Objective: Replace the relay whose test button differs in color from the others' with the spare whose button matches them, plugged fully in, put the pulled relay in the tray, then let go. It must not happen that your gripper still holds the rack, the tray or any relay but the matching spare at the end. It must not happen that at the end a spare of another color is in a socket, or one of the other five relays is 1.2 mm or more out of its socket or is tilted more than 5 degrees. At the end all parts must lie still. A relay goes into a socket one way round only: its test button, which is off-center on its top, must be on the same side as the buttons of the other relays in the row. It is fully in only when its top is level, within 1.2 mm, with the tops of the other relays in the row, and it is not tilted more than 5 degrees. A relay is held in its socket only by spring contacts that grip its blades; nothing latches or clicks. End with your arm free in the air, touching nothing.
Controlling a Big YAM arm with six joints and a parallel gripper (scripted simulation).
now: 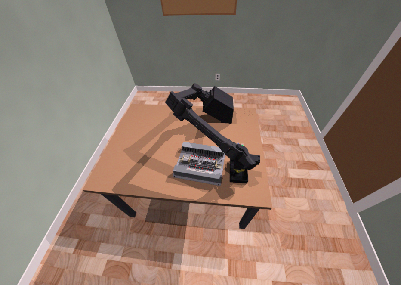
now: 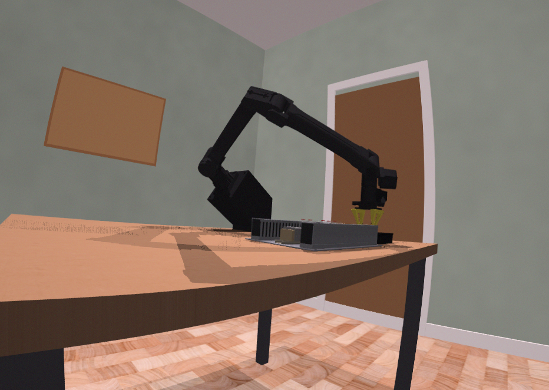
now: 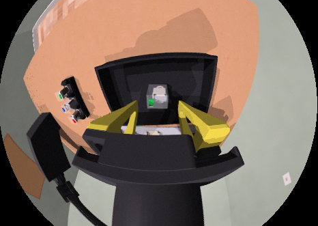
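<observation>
Right now my hand is 30 mm above the black tray and 10 mm to the right of it. From my hand the other things lie so: grey relay panel: 250 mm to the right, 70 mm behind, 50 mm below.
</observation>
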